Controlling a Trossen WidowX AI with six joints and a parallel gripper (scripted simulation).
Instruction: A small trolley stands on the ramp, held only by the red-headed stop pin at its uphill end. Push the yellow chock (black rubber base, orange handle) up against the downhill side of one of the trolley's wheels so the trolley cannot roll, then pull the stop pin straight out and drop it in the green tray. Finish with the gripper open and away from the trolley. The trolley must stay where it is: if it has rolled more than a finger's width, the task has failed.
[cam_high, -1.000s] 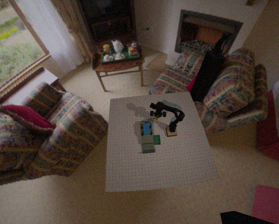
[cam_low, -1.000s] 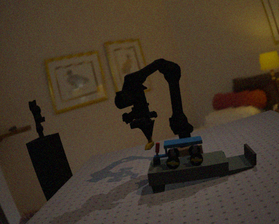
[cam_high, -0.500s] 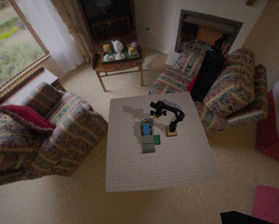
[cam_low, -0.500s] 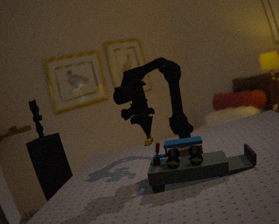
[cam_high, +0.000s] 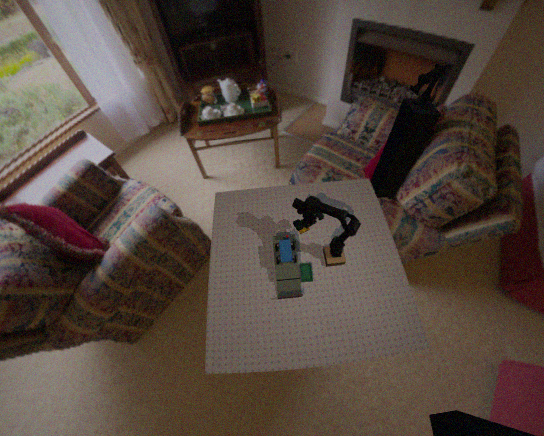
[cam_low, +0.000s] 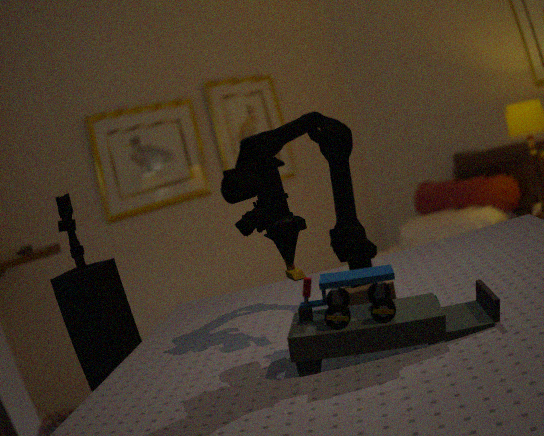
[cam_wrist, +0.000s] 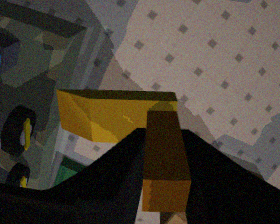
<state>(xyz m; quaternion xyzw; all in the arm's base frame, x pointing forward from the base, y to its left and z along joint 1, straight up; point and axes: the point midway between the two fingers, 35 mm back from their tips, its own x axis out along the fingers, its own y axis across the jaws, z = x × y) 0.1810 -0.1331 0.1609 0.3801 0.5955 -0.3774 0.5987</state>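
My gripper tip is now 2 cm short of the yellow chock, 1 cm to the right of it and 1 cm above it. The rest, counted from my gripper tip: blue-topped trolley (15 cm ahead, 14 cm to the left, 6 cm below); red-headed stop pin (13 cm ahead, 5 cm below, 4 cm to the left); dark end wall (40 cm to the left, 15 cm below, 13 cm ahead).
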